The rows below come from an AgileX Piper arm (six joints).
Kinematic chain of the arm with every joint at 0, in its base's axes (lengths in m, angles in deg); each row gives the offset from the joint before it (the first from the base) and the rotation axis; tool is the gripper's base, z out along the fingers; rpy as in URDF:
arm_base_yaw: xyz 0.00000 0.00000 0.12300 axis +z
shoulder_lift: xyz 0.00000 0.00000 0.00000 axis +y
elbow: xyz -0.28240 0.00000 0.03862 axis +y
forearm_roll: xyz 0.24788 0.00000 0.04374 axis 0.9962 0 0.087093
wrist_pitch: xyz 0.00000 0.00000 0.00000 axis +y
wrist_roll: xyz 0.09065 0.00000 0.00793 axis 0.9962 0 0.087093
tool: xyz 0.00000 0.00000 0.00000 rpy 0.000 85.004 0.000
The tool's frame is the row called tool.
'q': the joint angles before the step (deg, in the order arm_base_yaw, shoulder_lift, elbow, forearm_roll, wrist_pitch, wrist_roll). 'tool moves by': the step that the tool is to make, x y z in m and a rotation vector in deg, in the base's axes. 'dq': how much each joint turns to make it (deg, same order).
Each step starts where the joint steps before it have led.
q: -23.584, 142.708, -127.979, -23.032, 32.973, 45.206
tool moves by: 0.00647, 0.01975, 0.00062, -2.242, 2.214, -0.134
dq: 2.738, -0.100, 0.000, -5.931, 2.627, 4.284
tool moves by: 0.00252, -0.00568, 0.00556, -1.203, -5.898, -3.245
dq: -0.176, 0.108, 0.004, -6.982, -3.584, 10.180
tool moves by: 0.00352, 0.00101, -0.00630, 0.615, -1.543, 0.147
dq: 0.117, 0.861, -0.061, -0.570, -1.765, 1.954
